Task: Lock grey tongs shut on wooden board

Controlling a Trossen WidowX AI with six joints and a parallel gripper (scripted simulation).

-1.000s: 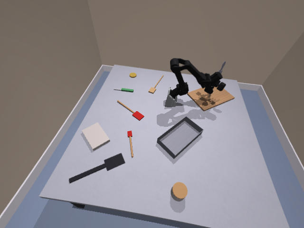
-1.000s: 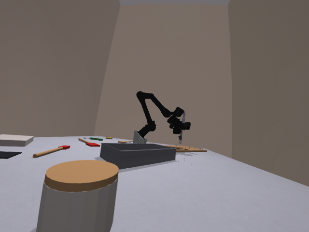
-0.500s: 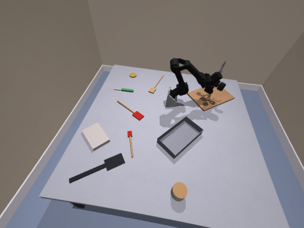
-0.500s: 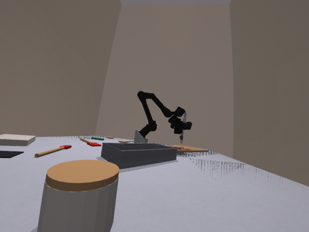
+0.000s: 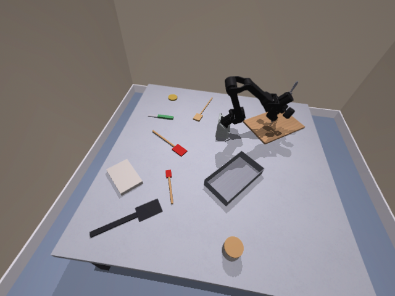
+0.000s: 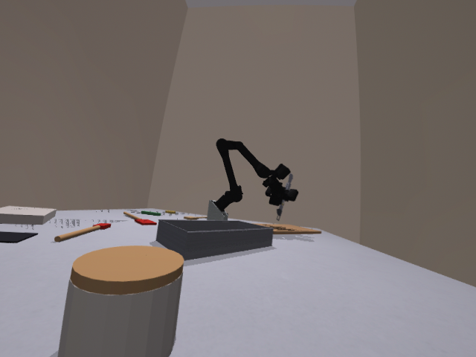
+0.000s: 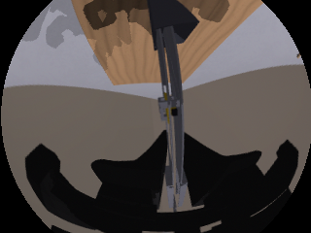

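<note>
Right now my gripper tip is 160 mm above the wooden board and 10 mm to the left of it. From my gripper tip the other things lie so: red spatula: 660 mm to the right, 340 mm ahead, 160 mm below; roasting tin: 510 mm ahead, 260 mm to the right, 140 mm below; yellow disc: 780 mm to the right, 160 mm below, 130 mm behind.
</note>
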